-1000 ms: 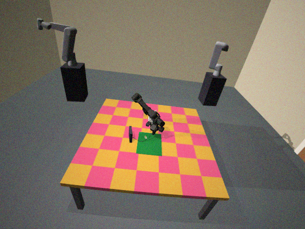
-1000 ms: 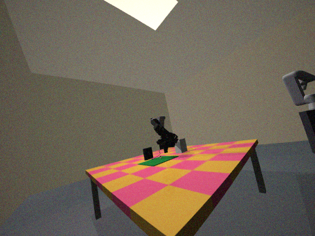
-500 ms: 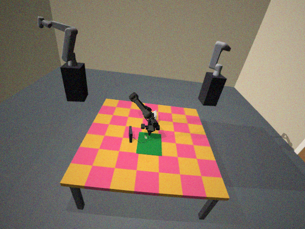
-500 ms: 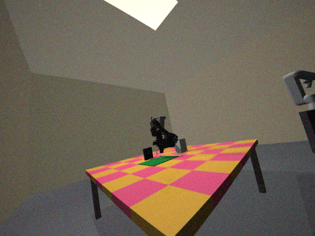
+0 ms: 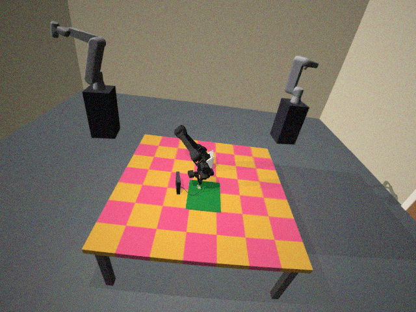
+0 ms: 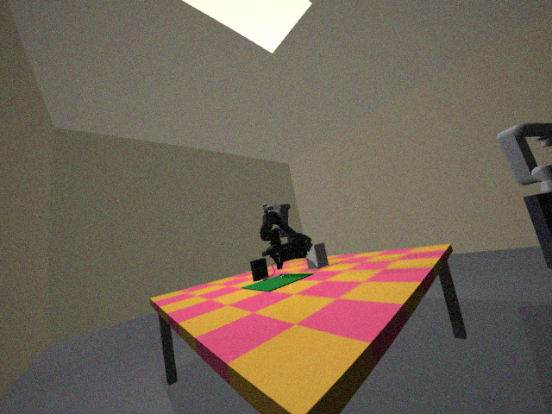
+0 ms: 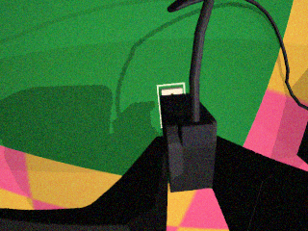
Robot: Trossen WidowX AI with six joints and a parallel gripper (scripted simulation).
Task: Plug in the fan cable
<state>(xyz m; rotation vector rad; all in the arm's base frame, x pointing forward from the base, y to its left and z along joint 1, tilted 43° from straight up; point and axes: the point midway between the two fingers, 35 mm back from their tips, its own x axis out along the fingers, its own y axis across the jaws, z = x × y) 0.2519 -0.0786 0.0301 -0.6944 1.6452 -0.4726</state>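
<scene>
The white four-pin header lies 60 mm below my gripper tip. Round my gripper tip: green board: 80 mm below, 80 mm ahead, 30 mm to the left; black fan: 150 mm to the right, 10 mm ahead; dark plug: 10 mm ahead, 10 mm above.
</scene>
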